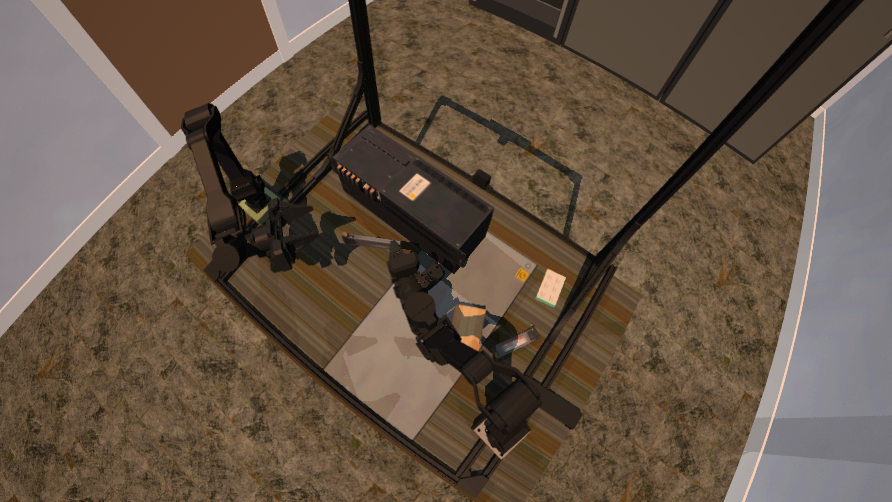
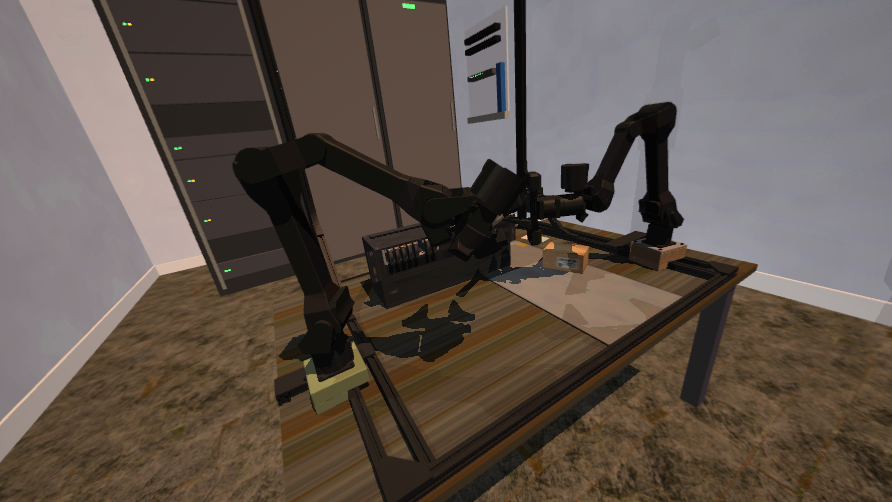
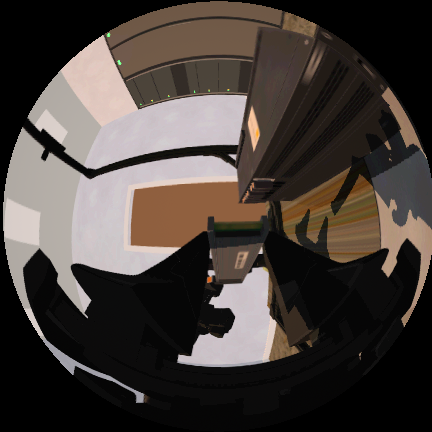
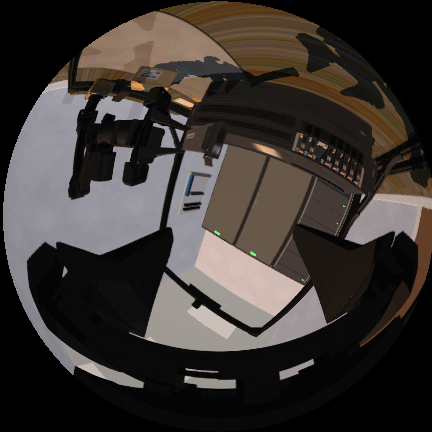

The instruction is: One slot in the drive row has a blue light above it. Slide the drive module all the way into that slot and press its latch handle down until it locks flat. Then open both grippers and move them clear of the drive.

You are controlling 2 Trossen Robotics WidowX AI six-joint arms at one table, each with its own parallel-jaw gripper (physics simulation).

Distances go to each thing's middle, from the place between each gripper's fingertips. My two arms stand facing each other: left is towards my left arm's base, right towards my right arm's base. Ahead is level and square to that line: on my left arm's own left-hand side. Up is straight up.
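Grey mat (image 1: pixel 380 364): 290 mm to the left of my right hand, 70 mm behind it, 290 mm below it.
From my left hand: grey mat 20 mm ahead, 150 mm to the left, 220 mm below.
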